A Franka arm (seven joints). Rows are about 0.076 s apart.
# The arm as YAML. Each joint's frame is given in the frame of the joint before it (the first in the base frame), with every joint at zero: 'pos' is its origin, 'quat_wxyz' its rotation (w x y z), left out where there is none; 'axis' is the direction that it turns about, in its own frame. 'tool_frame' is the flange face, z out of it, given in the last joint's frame.
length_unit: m
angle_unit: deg
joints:
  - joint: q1
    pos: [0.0, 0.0, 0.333]
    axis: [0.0, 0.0, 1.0]
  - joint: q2
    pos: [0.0, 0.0, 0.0]
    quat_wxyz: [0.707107, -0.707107, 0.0, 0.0]
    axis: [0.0, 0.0, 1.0]
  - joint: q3
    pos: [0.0, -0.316, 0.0]
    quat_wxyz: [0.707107, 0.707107, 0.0, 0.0]
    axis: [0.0, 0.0, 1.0]
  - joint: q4
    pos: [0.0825, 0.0, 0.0]
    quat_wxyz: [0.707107, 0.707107, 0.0, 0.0]
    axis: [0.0, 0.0, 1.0]
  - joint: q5
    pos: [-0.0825, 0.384, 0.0]
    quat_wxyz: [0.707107, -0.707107, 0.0, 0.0]
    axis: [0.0, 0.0, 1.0]
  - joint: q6
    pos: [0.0, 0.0, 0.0]
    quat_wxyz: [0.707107, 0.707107, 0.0, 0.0]
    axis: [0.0, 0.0, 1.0]
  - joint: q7
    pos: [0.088, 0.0, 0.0]
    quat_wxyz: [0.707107, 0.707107, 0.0, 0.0]
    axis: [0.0, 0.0, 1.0]
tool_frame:
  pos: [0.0, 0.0, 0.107]
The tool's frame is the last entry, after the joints.
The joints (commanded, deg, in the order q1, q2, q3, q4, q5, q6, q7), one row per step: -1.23 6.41 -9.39 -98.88 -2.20 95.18 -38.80; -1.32 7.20 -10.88 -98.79 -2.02 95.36 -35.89; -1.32 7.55 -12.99 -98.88 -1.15 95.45 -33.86; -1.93 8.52 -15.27 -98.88 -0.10 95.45 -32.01; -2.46 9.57 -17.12 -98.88 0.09 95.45 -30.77; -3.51 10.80 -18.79 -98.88 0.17 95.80 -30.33; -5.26 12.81 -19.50 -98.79 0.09 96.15 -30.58; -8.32 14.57 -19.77 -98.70 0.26 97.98 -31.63; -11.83 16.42 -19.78 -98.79 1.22 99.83 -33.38; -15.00 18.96 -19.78 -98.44 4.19 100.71 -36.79; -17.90 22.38 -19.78 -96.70 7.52 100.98 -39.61; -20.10 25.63 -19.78 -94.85 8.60 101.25 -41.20
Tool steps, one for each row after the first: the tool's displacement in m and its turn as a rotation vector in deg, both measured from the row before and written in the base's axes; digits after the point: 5 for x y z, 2 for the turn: -0.00025 -0.01488 -0.00662 -0.58 0.43 -4.46; -0.00353 -0.01848 -0.00361 0.16 0.14 -4.32; -0.00463 -0.02560 -0.00889 0.31 0.72 -4.98; -0.00458 -0.02198 -0.00954 -0.34 1.03 -3.63; -0.00585 -0.02552 -0.01079 -0.38 0.90 -3.13; -0.00463 -0.02379 -0.01817 -0.17 1.63 -2.15; -0.00759 -0.03302 -0.01466 -0.28 -0.09 -2.22; -0.01094 -0.03349 -0.01742 0.66 -0.26 -2.07; -0.00938 -0.02707 -0.02244 2.96 -0.42 -1.05; -0.00486 -0.02566 -0.02200 2.80 -0.61 -1.48; -0.00424 -0.02217 -0.02013 0.85 0.49 -0.93
